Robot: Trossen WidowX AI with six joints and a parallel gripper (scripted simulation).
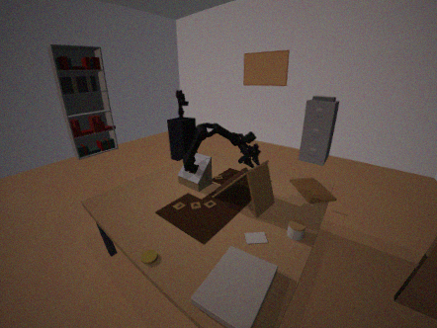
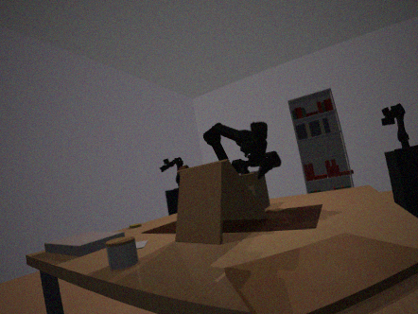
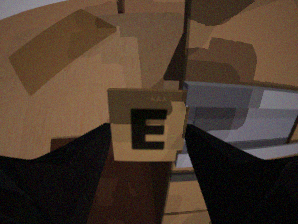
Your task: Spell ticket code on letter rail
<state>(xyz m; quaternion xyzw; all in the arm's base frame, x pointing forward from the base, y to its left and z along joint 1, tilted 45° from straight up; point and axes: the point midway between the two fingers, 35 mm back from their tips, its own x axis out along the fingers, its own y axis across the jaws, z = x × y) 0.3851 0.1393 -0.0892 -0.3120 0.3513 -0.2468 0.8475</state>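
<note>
The tile marked t lies 4 cm behind my gripper tip and 18 cm to the right of it. The rest, counted from my gripper tip: tile marked e: right at my gripper tip; then dark mat: 20 cm behind, 17 cm to the right, 17 cm below; then white ticket: 9 cm behind, 13 cm to the right, 7 cm below.
</note>
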